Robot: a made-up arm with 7 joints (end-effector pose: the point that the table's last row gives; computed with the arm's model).
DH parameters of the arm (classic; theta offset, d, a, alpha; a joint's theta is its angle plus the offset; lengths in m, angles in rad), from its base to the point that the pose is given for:
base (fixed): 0 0 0 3.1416
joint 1: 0 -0.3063 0 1.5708
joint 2: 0 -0.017 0 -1.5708
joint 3: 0 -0.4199 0 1.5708
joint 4: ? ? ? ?
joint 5: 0 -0.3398 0 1.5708
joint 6: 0 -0.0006 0 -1.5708
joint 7: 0 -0.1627 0 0
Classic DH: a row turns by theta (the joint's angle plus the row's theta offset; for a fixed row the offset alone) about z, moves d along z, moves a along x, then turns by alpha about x.
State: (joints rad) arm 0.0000 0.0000 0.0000 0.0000 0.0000 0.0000 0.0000
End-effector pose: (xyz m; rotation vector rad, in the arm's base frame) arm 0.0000 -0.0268 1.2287 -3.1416 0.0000 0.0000
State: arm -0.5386 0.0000 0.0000 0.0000 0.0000 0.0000 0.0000
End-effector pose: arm 0.0137 -0.0230 1.2287 -3.0284 -0.8358 0.0000
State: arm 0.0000 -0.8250 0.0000 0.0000 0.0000 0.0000 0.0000
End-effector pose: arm -0.6775 -0.0268 0.9322 -2.8781 0.0000 -1.2595
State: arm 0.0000 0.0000 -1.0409 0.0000 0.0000 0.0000 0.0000
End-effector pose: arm 0.0085 -0.0220 1.2287 -2.7256 -1.5622 0.0000
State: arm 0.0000 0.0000 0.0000 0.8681 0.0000 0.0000 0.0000
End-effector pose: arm 0.3835 -0.0268 1.0510 -2.8503 0.0000 1.3212
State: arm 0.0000 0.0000 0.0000 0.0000 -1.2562 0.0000 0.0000
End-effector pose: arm 0.0006 -0.0264 1.2287 -2.5420 -1.8460 0.0000
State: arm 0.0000 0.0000 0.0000 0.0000 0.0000 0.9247 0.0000
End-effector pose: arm 0.1299 -0.0268 1.1640 -2.8117 0.0000 1.4013
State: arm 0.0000 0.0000 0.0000 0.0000 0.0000 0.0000 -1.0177
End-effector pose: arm 0.0000 -0.0268 1.2287 -2.7436 -1.5305 0.0000
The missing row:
joint 4: 0 -0.0092 0 -1.5708
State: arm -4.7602 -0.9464 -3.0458 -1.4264 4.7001 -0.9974 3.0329
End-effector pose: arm 0.0810 0.1420 0.9423 -2.3792 -0.4710 1.1495
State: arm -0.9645 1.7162 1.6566 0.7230 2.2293 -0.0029 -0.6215
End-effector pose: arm 0.7378 0.4543 0.2274 0.0335 -1.5261 0.3509
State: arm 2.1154 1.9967 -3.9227 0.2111 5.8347 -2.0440 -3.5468
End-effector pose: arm -0.2609 -0.5947 0.0144 -0.5763 -1.2550 0.5124
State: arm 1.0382 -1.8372 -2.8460 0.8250 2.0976 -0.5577 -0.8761
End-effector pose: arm -0.2713 0.5213 -0.2505 0.0566 0.2385 0.3967
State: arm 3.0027 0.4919 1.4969 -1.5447 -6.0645 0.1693 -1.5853
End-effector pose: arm -0.1027 -0.4988 0.7362 -0.5187 2.3257 1.9020
